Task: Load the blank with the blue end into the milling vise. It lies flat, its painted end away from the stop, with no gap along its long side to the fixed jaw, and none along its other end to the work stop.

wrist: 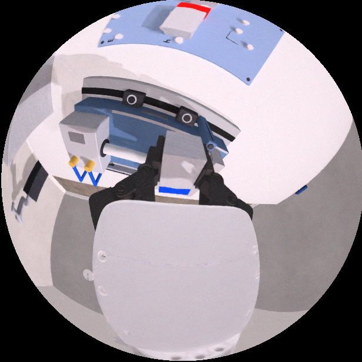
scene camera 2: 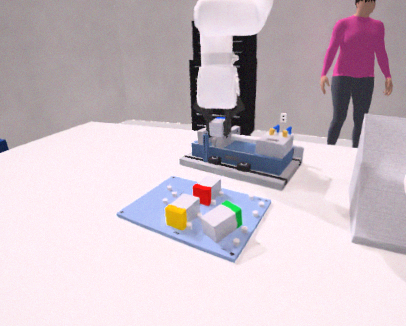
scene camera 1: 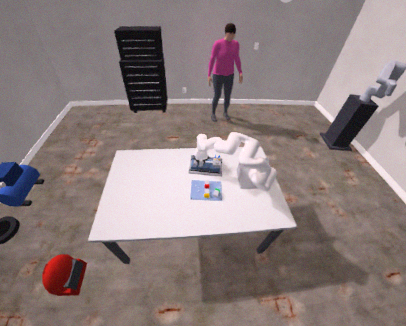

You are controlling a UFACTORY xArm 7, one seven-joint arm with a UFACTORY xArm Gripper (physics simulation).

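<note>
The blank with the blue end (scene camera 2: 218, 128) (wrist: 182, 156) is held level between my gripper's fingers; my gripper (scene camera 2: 219, 132) (wrist: 179, 149) is shut on it. Its blue end faces away from the tray side, opposite the blue work stop (scene camera 2: 205, 147) (wrist: 207, 132). The blank is over the left part of the milling vise (scene camera 1: 205, 173) (scene camera 2: 260, 160) (wrist: 131, 129) in scene camera 2, its top above the jaws. The grey fixed jaw (scene camera 2: 201, 136) (wrist: 217, 160) is beside it. The fingers hide the blank's lower sides; its gaps to jaw and stop cannot be judged.
A light blue tray (scene camera 1: 195, 196) (scene camera 2: 145, 200) (wrist: 225, 55) holds blanks with red (scene camera 2: 202, 194) (wrist: 194, 9), yellow (scene camera 2: 176, 217) and green (scene camera 2: 232, 214) ends. The vise's cylinder block (scene camera 2: 275, 145) (wrist: 85, 140) with yellow and blue fittings stands at the opposite end of the bed.
</note>
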